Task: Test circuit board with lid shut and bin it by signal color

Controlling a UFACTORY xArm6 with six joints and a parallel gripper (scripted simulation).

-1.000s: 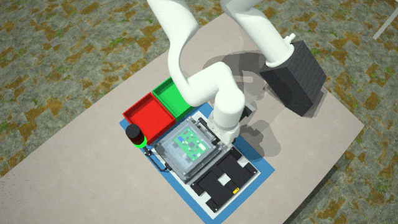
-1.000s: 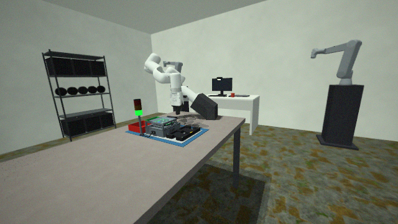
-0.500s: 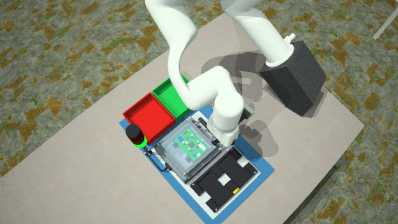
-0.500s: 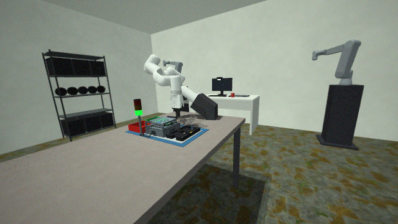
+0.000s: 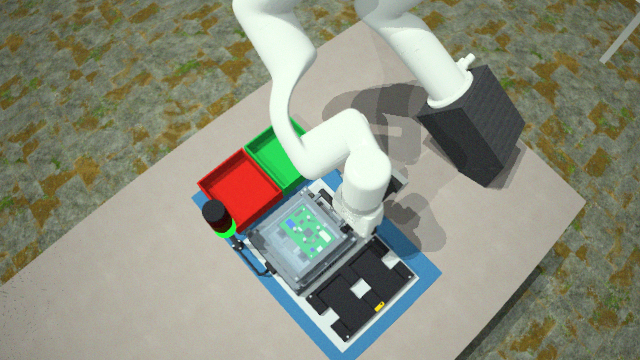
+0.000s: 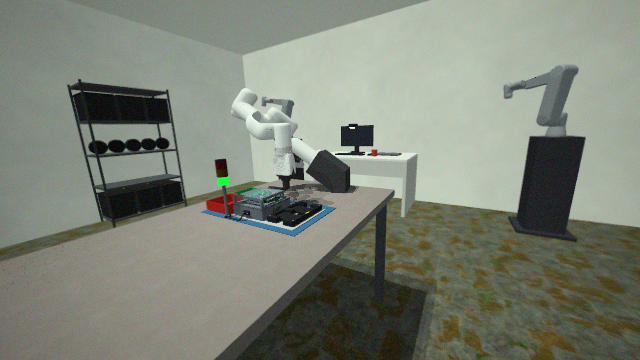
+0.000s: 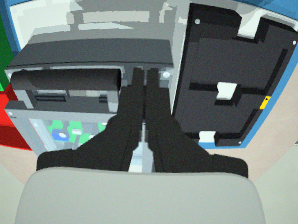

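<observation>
The black latch hook lies 2 cm ahead of my hand, 1 cm to the right of it and 2 cm below it. Round my hand: green circuit board 8 cm ahead, 6 cm to the right, 4 cm below; tester lid 9 cm ahead, 6 cm to the right, 2 cm below; green bin 2 cm behind, 26 cm to the right, 10 cm below.
</observation>
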